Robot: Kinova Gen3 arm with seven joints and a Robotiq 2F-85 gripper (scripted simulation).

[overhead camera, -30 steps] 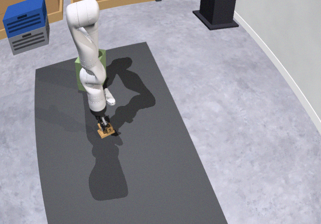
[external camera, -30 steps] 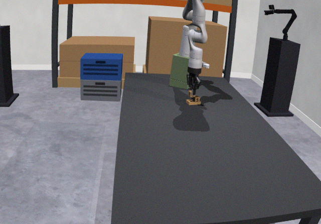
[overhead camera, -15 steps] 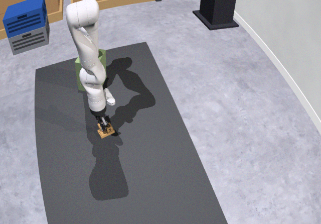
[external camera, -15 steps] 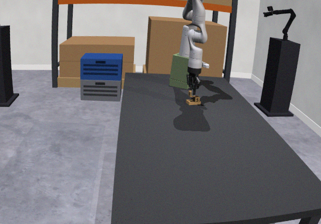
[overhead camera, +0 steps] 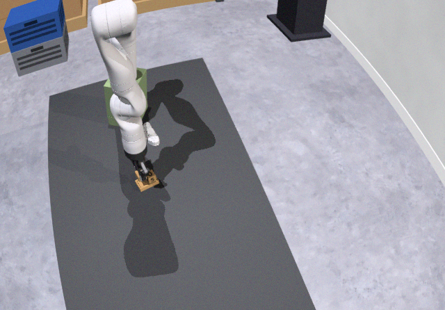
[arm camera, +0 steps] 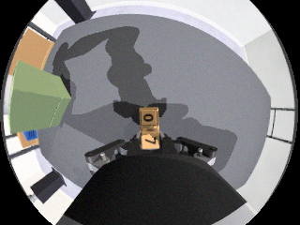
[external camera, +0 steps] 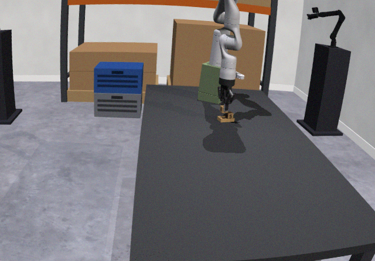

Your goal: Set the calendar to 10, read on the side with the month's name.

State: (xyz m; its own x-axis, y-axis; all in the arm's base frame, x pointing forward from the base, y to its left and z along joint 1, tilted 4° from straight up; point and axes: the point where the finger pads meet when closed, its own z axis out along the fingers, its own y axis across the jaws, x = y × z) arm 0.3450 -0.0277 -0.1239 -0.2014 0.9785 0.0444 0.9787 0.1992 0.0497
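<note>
Right now the wooden calendar tray is 6 cm below my hand and 2 cm to the left of it.
</note>
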